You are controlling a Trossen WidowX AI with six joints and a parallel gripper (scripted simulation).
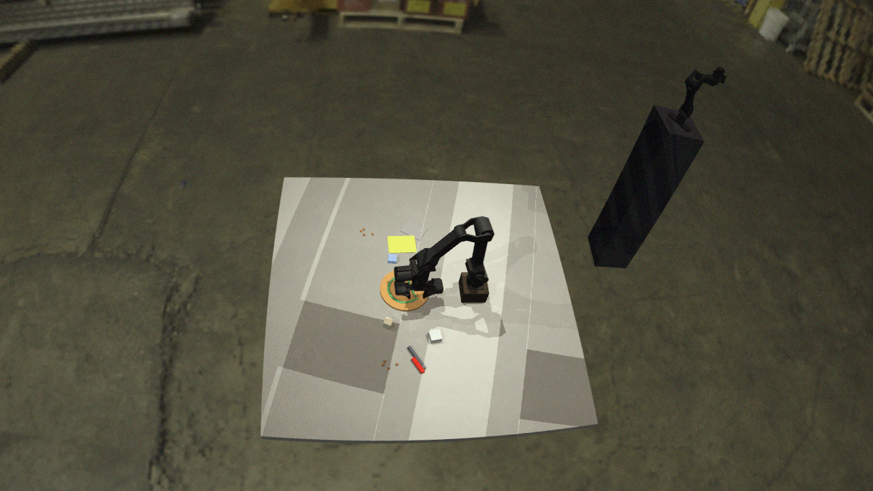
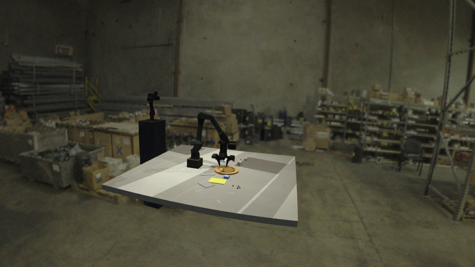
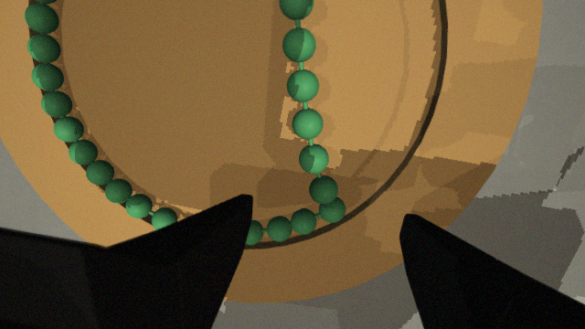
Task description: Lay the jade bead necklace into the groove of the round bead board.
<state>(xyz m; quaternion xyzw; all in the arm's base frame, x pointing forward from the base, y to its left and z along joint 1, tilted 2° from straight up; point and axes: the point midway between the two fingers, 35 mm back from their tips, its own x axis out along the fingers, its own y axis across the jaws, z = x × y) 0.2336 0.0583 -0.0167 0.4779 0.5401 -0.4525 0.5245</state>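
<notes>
Now: gripper tip 10 cm short of the blue block, 19 cm to the left of it and 1 cm above it. From my gripper tip the other things lie so: red-handled tool (1 cm behind, 28 cm to the left, 1 cm below); white strip (5 cm behind, 19 cm to the right, 1 cm below); cream cube (11 cm ahead, 13 cm to the left).
</notes>
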